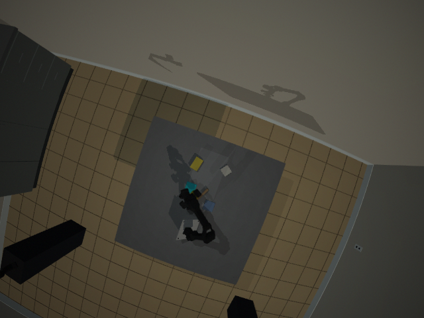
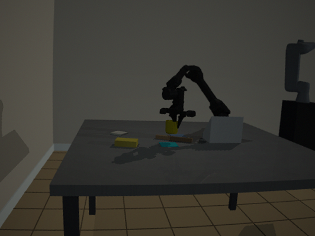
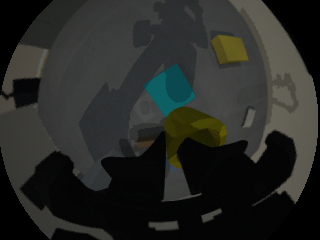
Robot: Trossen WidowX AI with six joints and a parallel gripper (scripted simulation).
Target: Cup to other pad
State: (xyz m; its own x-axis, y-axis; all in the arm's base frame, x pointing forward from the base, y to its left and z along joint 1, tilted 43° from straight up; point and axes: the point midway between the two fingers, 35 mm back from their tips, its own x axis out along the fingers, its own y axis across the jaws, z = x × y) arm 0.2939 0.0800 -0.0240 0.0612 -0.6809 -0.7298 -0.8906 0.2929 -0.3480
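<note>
The teal pad lies 90 mm below my gripper tip, 50 mm ahead of it and 40 mm to the left of it. The rest, counted from my gripper tip: yellow cup 20 mm ahead, 10 mm to the right; then brown wooden bar 80 mm below, 60 mm to the right.
</note>
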